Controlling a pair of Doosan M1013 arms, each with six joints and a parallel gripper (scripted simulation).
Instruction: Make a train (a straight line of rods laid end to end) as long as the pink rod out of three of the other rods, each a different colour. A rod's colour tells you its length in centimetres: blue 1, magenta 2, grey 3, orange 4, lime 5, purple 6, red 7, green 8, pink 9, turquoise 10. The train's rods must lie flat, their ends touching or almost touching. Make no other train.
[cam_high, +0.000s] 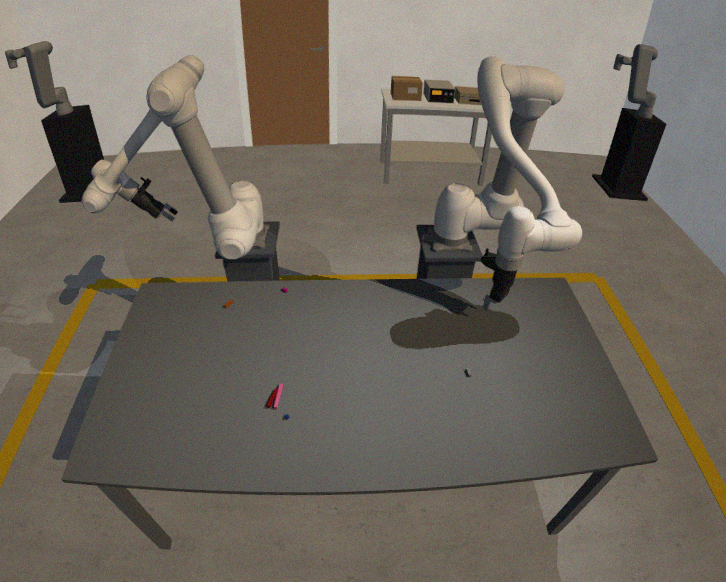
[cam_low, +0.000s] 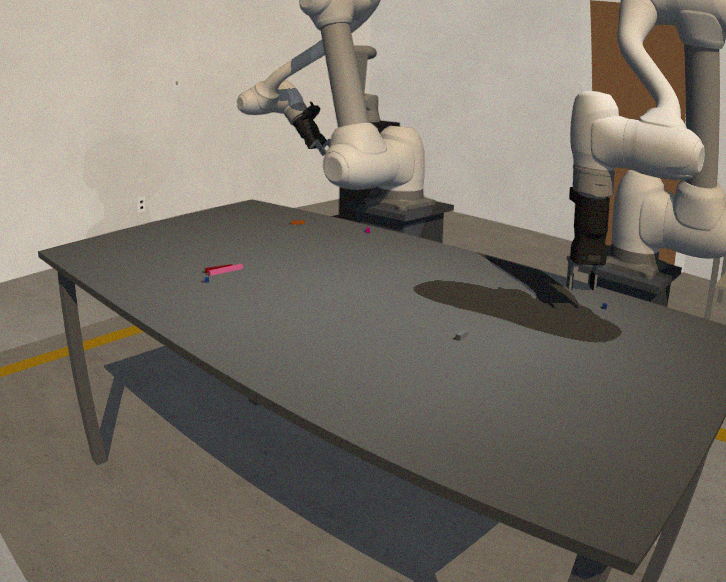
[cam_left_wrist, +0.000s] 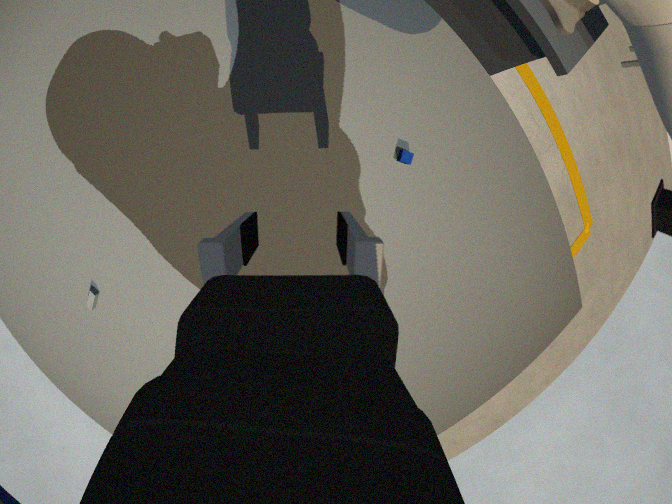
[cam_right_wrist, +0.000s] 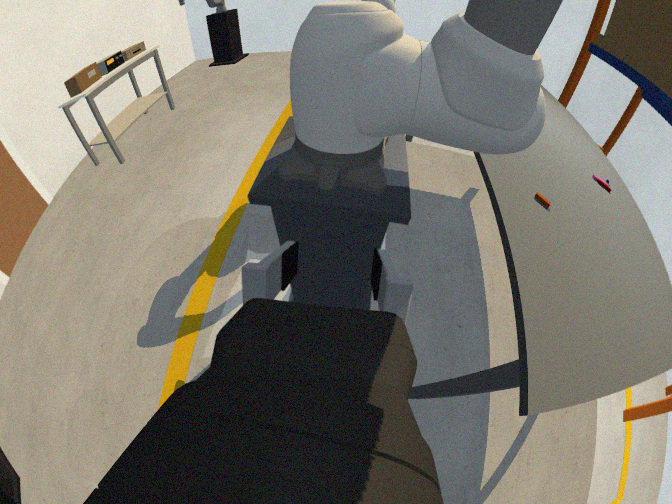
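Note:
My left gripper is now 76 cm to the left of the magenta rod, 13 cm past it and 7 cm above it. Also, from my left hand: red rod 74 cm to the right, 38 cm ahead, 7 cm below; then pink rod 72 cm to the right, 37 cm ahead, 7 cm below; then grey rod 26 cm ahead, 11 cm to the right, 7 cm below.

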